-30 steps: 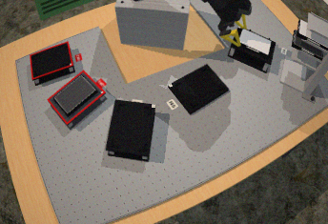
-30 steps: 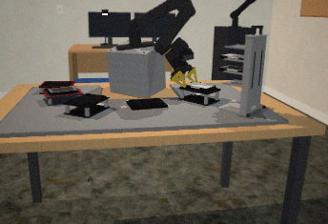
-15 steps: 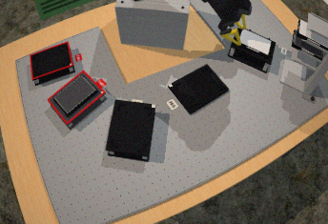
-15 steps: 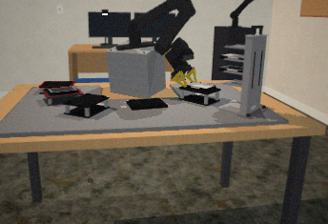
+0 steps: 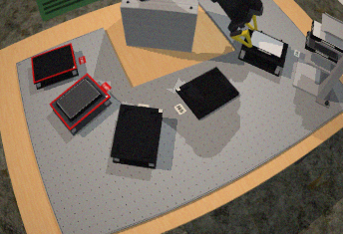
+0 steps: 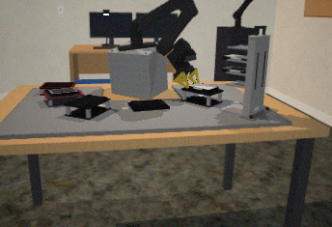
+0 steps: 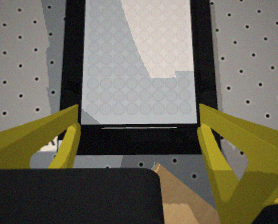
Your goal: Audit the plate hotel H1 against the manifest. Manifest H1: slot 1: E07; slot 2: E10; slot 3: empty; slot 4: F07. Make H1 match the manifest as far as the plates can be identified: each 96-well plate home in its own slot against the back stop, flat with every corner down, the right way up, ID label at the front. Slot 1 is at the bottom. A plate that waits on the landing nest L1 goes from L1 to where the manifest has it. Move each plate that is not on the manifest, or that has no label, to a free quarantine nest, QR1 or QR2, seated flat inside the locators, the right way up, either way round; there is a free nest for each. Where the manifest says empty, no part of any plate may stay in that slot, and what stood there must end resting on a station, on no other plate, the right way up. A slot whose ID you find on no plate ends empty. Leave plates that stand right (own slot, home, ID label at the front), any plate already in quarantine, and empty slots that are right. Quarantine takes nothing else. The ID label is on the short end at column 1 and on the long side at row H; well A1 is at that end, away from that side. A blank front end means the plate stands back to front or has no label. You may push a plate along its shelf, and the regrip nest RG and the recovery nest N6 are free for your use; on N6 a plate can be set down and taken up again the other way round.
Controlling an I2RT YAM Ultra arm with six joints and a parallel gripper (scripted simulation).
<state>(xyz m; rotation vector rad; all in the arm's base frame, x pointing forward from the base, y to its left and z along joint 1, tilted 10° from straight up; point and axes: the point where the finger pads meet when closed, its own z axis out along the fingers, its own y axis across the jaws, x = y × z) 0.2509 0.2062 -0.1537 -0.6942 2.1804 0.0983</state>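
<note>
Right now my hand is 50 mm short of the black regrip nest RG, 30 mm to the right of it and 10 mm above it. From my hand the other things lie so: A1 mark (40 mm behind, 40 mm to the left, 10 mm below); H1 tag (110 mm ahead, 180 mm to the left, 70 mm below); RG tag (60 mm behind, 70 mm to the left, 70 mm below).
</note>
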